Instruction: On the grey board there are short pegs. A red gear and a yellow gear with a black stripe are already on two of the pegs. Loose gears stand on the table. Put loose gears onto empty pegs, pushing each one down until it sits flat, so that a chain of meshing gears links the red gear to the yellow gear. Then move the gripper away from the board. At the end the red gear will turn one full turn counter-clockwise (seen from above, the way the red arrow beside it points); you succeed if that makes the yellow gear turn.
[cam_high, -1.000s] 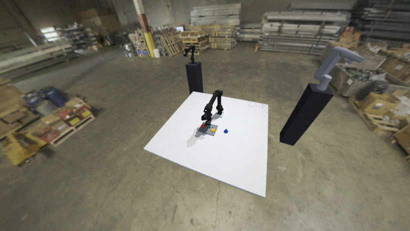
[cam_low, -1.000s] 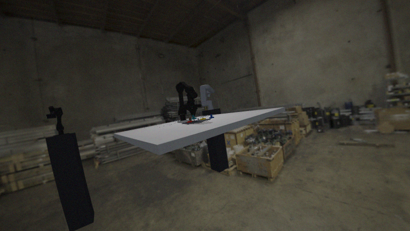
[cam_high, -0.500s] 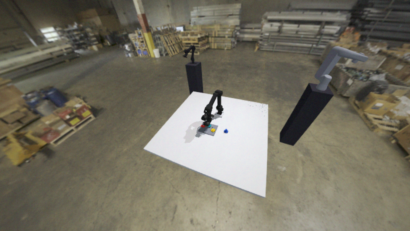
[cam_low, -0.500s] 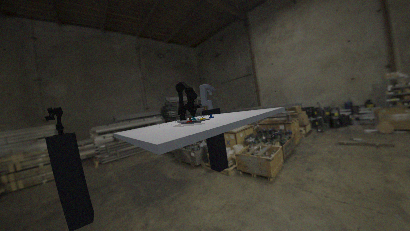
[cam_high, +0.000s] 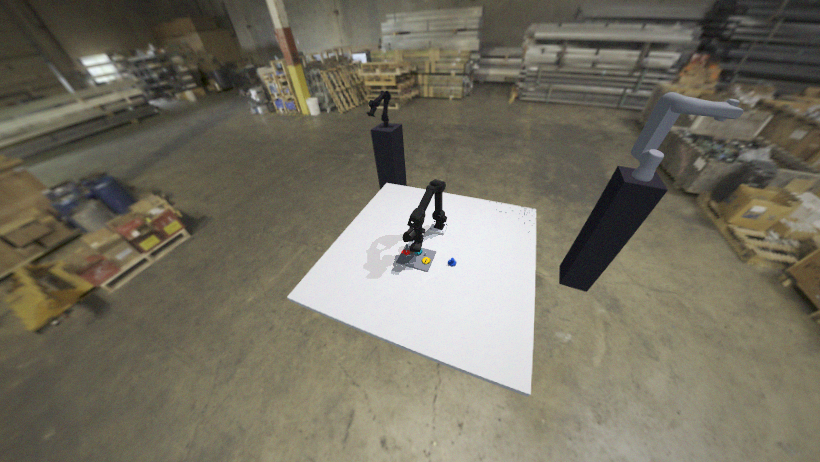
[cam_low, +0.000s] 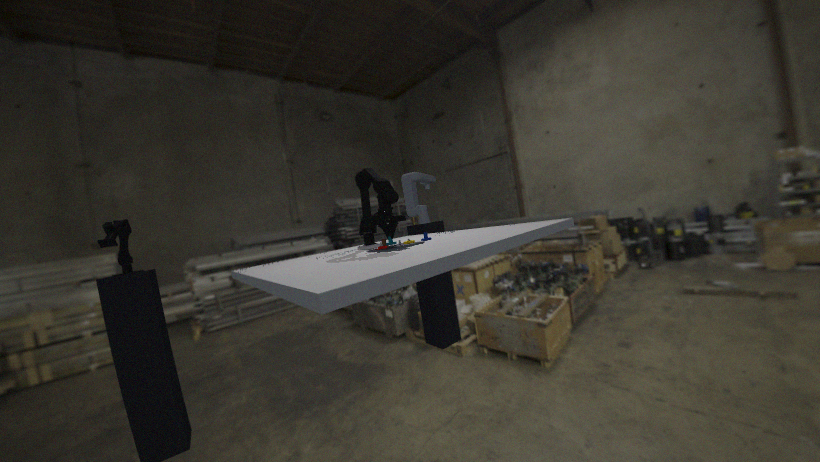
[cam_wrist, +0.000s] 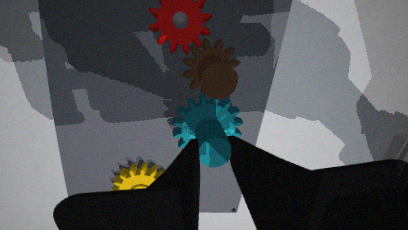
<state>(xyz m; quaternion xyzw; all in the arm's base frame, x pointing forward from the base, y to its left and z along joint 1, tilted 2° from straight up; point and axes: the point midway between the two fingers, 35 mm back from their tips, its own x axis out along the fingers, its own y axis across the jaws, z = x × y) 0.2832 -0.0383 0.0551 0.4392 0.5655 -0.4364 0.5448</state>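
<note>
My gripper tip is 1 cm above the teal gear. The rest, counted from my gripper tip: brown gear 4 cm to the right, 2 cm below, 1 cm ahead; yellow gear 7 cm to the left, 4 cm ahead, 3 cm below; red gear 7 cm to the right, 3 cm below, 3 cm ahead.
</note>
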